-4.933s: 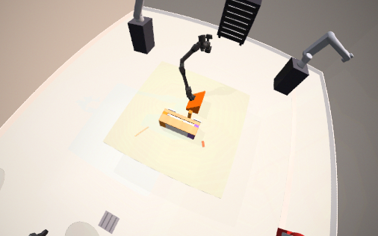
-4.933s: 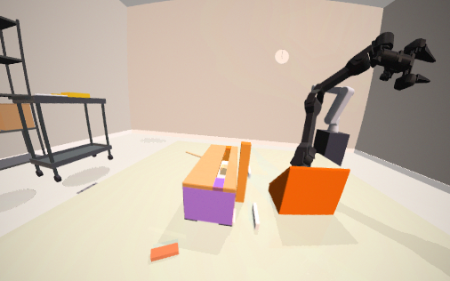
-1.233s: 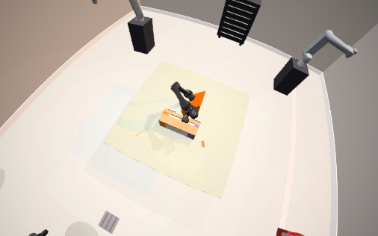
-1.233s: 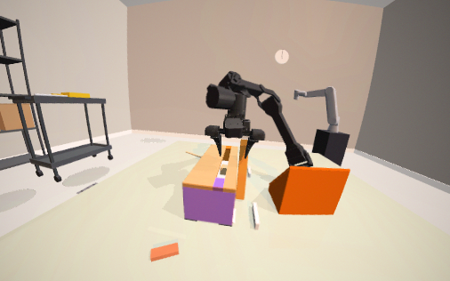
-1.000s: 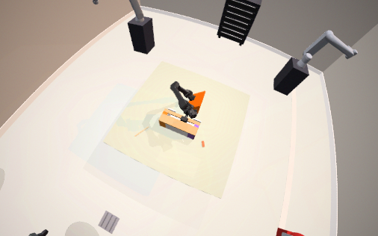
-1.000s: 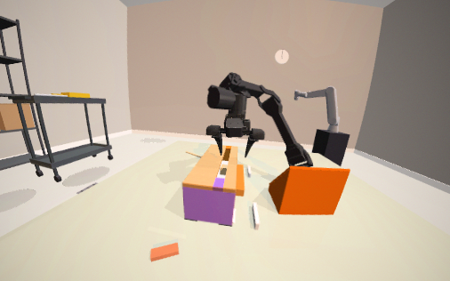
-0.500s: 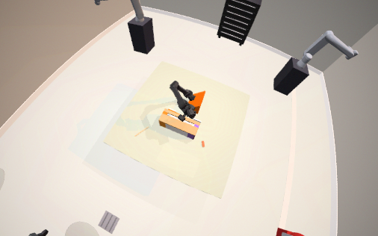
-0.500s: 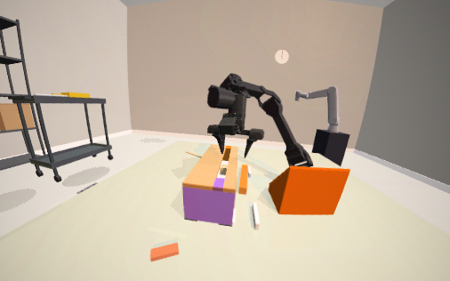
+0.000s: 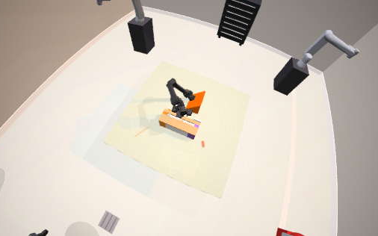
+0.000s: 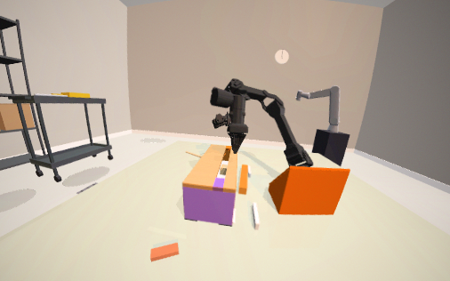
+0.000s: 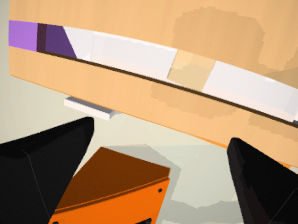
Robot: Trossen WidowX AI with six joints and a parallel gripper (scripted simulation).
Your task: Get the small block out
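Right now the box is 20 mm ahead of my gripper tip, 10 mm to the right of it and 100 mm below it. The rest, counted from my gripper tip: tan block 30 mm ahead, 10 mm to the right, 80 mm below; then flat orange piece 140 mm ahead, 280 mm to the left, 160 mm below; then thin stick 260 mm ahead, 350 mm to the right, 160 mm below.
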